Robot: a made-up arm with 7 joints. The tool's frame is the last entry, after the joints. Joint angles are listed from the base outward. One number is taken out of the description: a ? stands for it. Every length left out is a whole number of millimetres.
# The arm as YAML. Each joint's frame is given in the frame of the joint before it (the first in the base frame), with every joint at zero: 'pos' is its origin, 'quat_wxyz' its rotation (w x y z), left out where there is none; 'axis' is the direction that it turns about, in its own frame. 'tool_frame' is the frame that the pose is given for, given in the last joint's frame.
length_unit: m
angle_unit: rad
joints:
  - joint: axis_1
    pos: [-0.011, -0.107, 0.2]
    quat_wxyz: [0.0, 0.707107, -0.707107, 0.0]
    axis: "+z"
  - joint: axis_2
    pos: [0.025, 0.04, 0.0]
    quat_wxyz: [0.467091, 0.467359, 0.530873, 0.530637]
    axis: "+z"
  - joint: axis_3
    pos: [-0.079, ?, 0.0]
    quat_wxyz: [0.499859, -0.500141, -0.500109, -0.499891]
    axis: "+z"
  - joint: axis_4
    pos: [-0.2, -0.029, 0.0]
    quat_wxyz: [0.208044, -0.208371, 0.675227, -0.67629]
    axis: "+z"
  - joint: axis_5
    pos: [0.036, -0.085, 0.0]
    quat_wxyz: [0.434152, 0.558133, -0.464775, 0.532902]
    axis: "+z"
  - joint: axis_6
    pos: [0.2, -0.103, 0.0]
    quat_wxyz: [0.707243, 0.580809, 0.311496, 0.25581]
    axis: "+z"
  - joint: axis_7
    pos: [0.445, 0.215, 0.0]
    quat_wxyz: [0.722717, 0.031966, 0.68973, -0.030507]
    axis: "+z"
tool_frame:
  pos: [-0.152, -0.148, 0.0]
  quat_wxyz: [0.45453, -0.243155, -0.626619, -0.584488]
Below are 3 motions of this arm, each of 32 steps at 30 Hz.
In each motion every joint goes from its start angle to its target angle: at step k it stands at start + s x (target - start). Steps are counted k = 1, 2, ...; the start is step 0. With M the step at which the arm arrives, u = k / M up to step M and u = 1 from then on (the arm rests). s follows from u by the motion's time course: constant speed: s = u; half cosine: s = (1 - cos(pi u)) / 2; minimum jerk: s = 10 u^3 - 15 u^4 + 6 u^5.
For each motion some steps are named. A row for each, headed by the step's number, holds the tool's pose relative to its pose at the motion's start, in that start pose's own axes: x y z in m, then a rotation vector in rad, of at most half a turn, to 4 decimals.
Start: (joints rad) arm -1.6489 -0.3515 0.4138 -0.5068 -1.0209 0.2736 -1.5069
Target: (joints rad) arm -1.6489 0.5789 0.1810 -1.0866 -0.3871 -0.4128 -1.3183
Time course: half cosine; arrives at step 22
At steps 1, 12, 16, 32:
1: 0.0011 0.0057 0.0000 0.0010 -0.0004 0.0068
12: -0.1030 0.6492 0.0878 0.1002 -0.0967 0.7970
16: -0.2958 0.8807 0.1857 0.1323 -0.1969 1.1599
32: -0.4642 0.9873 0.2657 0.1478 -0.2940 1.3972

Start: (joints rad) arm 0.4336 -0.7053 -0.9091 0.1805 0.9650 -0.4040 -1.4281
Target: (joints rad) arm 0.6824 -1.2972 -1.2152 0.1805 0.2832 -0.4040 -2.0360
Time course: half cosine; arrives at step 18
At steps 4, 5, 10, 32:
4: -0.0312 -0.0450 -0.0102 -0.1069 0.0368 -0.0644
5: -0.0507 -0.0691 -0.0147 -0.1617 0.0578 -0.0989
10: -0.2319 -0.2189 -0.0317 -0.4916 0.2306 -0.3326
32: -0.4970 -0.3062 -0.0374 -0.7416 0.4733 -0.5613

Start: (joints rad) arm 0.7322 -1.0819 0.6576 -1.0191 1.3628 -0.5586 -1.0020
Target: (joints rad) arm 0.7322 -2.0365 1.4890 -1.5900 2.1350 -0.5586 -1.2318
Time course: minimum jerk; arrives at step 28
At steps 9, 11, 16, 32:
9: 0.0136 0.2074 0.0669 -0.2217 -0.0826 0.3426
11: -0.0195 0.3375 0.0860 -0.3221 -0.1404 0.5571
16: -0.2952 0.6411 0.0866 -0.4780 -0.3407 1.2179
32: -0.7883 0.6600 0.0829 -0.3821 -0.5972 1.9796

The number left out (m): 0.171
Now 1 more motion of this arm.
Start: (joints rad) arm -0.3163 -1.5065 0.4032 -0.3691 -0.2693 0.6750 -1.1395
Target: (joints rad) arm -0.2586 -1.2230 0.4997 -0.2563 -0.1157 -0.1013 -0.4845
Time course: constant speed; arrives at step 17
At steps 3, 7, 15, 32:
3: -0.0016 0.0755 -0.0944 0.1171 0.1484 0.1041
7: -0.0292 0.1857 -0.2032 0.2675 0.3454 0.2400
15: -0.1562 0.4119 -0.3463 0.5328 0.7353 0.5058
32: -0.1991 0.4647 -0.3656 0.5885 0.8316 0.5713

